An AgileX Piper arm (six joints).
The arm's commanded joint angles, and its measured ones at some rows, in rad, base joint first. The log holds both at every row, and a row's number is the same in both.
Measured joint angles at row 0:
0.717, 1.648, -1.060, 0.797, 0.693, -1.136
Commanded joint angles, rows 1 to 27:
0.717, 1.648, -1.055, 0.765, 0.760, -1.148
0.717, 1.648, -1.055, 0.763, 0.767, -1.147
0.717, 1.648, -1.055, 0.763, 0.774, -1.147
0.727, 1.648, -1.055, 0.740, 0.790, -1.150
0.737, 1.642, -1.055, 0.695, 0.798, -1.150
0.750, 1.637, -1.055, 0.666, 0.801, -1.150
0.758, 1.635, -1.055, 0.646, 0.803, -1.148
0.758, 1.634, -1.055, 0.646, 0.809, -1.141
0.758, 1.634, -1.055, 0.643, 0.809, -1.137
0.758, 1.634, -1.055, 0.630, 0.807, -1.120
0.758, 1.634, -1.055, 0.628, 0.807, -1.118
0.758, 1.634, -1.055, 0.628, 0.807, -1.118
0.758, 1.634, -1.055, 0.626, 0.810, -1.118
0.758, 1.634, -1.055, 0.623, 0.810, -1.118
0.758, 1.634, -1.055, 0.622, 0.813, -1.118
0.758, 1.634, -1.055, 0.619, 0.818, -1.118
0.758, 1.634, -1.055, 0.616, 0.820, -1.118
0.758, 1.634, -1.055, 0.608, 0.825, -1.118
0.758, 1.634, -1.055, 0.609, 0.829, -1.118
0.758, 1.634, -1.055, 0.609, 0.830, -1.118
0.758, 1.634, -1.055, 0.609, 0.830, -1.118
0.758, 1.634, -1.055, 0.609, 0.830, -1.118
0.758, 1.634, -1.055, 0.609, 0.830, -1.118
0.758, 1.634, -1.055, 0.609, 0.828, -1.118
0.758, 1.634, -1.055, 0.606, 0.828, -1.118
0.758, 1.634, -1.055, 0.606, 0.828, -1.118
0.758, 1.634, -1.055, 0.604, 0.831, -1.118
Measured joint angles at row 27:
0.751, 1.632, -1.073, 0.660, 0.694, -1.125
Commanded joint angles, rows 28 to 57:
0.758, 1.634, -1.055, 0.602, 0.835, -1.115
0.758, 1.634, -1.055, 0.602, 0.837, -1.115
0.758, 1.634, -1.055, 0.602, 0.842, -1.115
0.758, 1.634, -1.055, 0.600, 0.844, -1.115
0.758, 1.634, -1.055, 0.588, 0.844, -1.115
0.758, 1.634, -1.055, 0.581, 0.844, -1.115
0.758, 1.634, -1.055, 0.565, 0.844, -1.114
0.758, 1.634, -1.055, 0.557, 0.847, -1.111
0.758, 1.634, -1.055, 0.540, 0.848, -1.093
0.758, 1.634, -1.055, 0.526, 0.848, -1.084
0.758, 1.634, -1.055, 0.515, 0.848, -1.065
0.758, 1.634, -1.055, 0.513, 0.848, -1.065
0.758, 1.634, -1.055, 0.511, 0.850, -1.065
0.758, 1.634, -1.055, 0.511, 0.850, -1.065
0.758, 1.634, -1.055, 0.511, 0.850, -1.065
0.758, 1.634, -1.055, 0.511, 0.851, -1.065
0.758, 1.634, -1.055, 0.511, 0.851, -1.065
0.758, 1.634, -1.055, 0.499, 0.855, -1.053
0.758, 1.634, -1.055, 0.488, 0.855, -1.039
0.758, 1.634, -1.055, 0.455, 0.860, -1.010
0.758, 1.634, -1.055, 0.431, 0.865, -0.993
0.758, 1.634, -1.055, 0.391, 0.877, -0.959
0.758, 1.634, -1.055, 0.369, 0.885, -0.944
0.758, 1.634, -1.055, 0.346, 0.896, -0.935
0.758, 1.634, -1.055, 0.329, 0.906, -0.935
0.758, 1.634, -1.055, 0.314, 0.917, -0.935
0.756, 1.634, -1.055, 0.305, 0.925, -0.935
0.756, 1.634, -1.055, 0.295, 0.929, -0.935
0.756, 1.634, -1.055, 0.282, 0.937, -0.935
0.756, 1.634, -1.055, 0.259, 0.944, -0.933
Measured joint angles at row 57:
0.751, 1.632, -1.073, 0.340, 0.816, -0.955
